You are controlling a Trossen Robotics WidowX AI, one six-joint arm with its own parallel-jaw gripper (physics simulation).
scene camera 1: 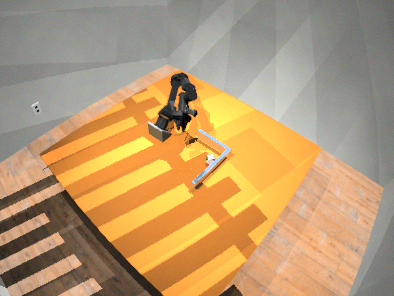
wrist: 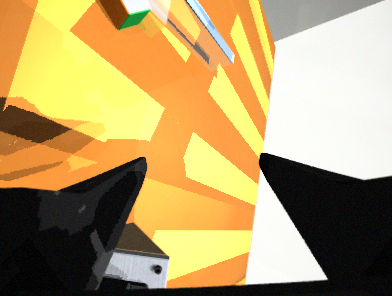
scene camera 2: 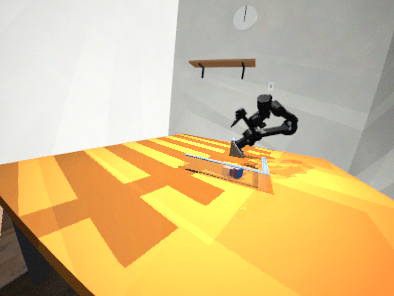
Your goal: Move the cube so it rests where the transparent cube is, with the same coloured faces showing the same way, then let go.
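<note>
The cube rests on the table inside the corner of a low clear wall. White and green faces show in scene camera 1, blue and red in scene camera 2, and white, green and orange-brown at the wrist view's top edge. The transparent cube is a faint pale shape close beside it, near the wall's long arm. My gripper is open and empty, raised above the table between the arm's base and the cube. One finger blends into the arm in scene camera 2.
The L-shaped clear wall has a light-blue top edge and stands beside both cubes. A grey plate stands at the arm's base. The orange table carries striped light and shadow.
</note>
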